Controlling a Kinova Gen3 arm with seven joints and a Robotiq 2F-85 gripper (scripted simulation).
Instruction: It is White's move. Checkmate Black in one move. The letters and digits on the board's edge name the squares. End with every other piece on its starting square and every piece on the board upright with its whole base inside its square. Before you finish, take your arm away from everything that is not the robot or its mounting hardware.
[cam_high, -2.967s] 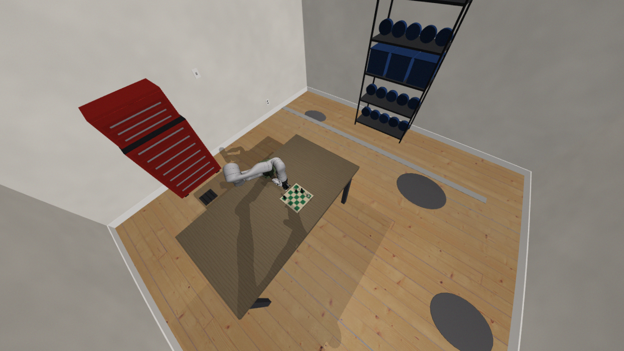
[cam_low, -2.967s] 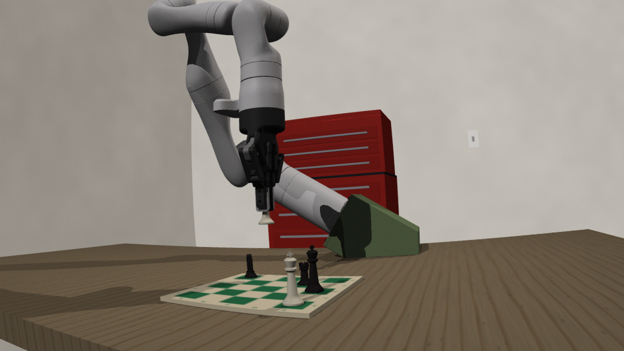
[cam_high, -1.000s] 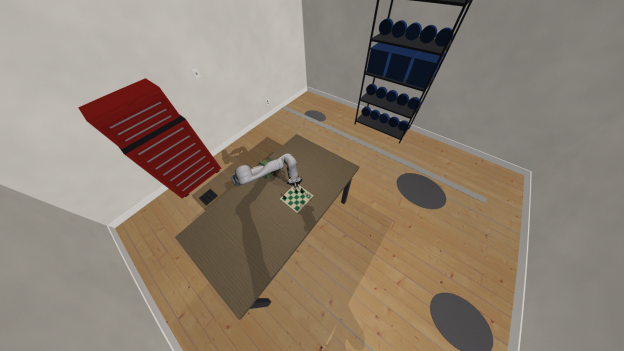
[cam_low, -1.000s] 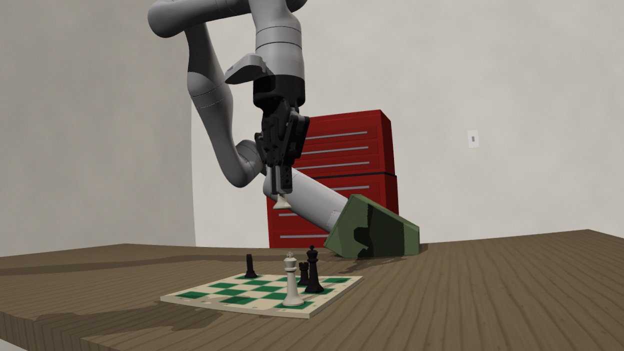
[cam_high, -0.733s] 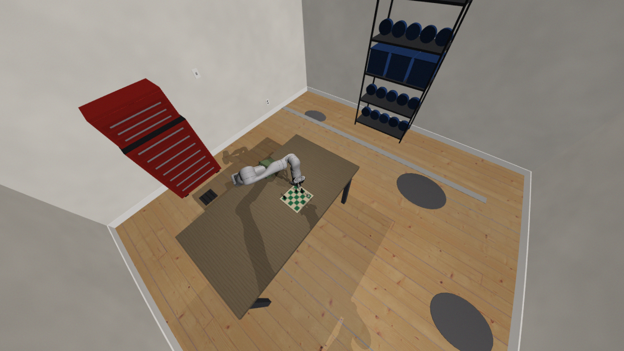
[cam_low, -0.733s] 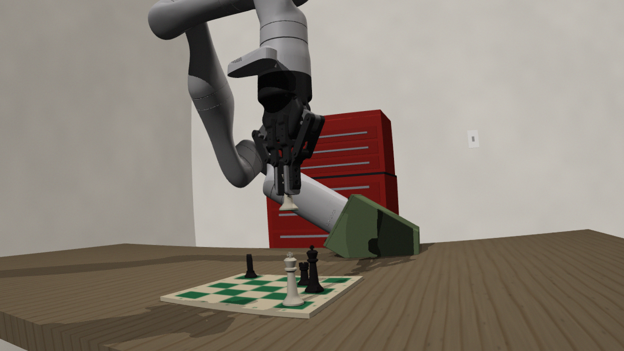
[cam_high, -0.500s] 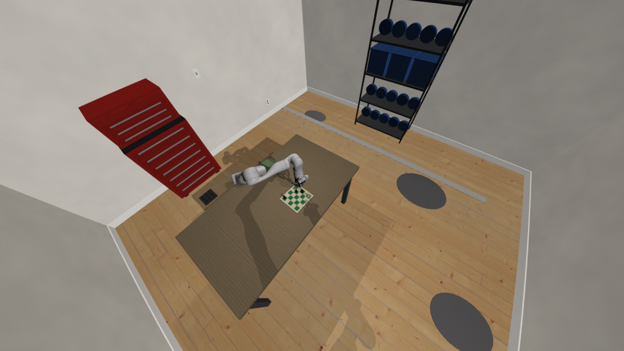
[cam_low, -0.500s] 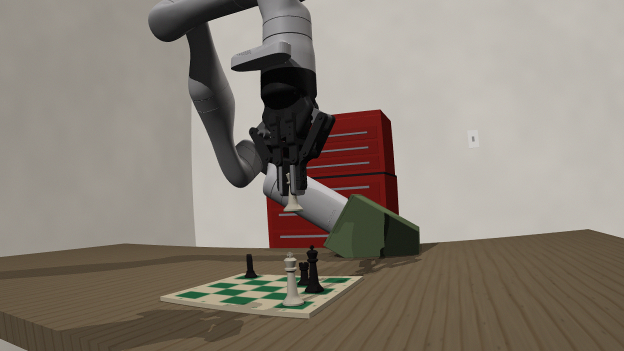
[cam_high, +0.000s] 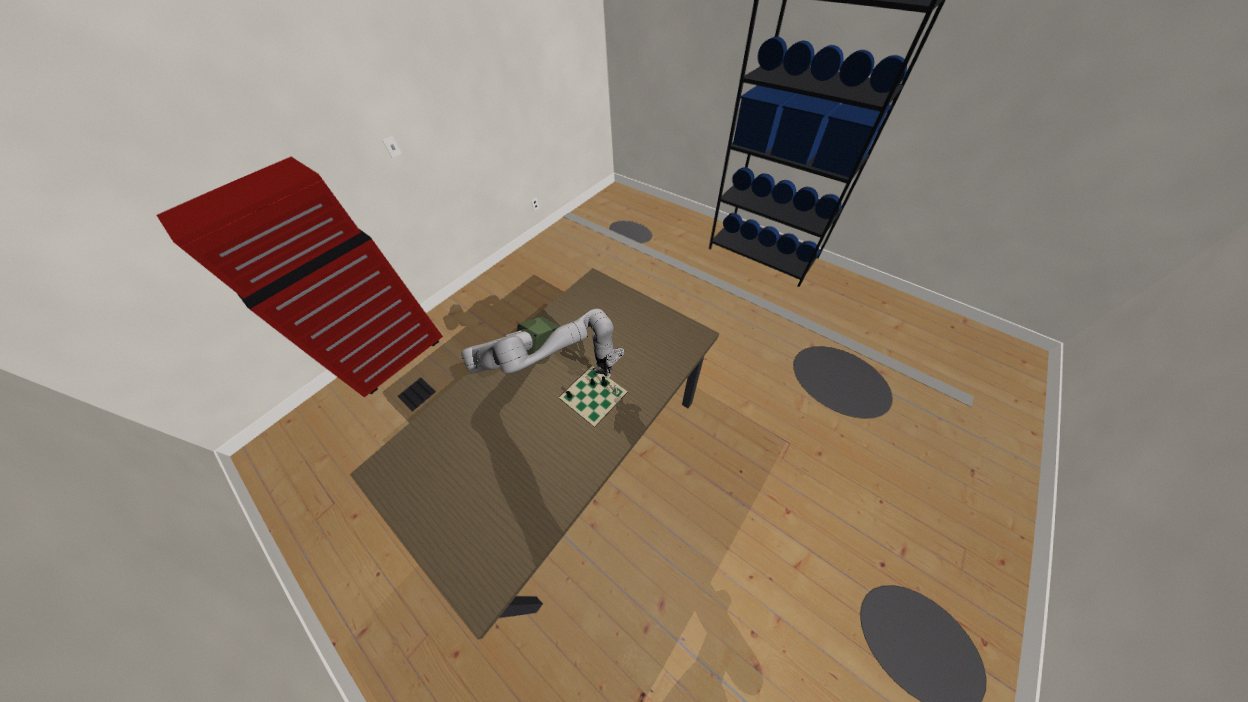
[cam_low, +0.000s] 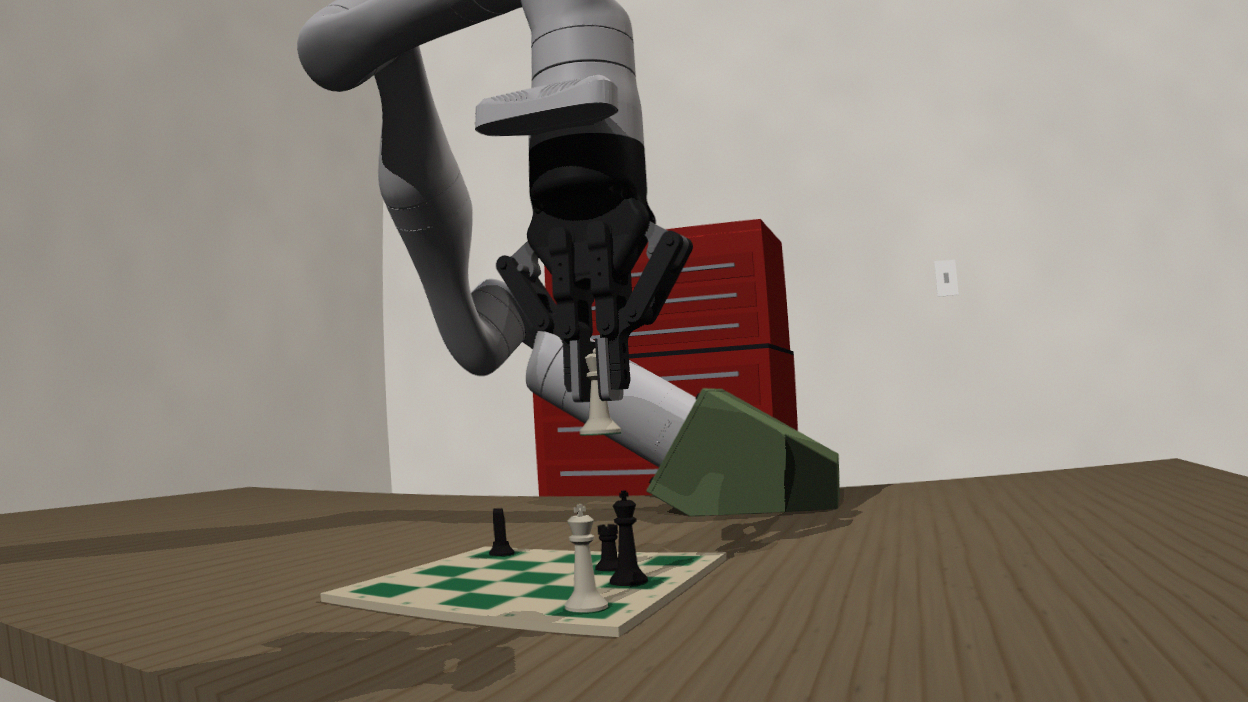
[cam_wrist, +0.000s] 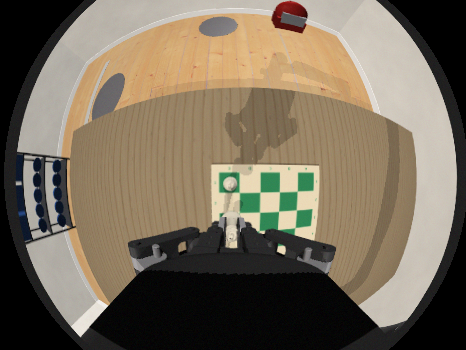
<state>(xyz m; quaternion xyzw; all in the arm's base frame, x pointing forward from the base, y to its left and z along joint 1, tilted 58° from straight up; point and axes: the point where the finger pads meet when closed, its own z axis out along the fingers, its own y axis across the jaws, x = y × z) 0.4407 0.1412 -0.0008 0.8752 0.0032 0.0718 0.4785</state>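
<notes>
The white queen is 1 cm below my hand. Round my hand: black king (11 cm below, 3 cm behind); white king (11 cm below, 4 cm ahead); black rook (13 cm below, 8 cm behind, 3 cm to the right).
</notes>
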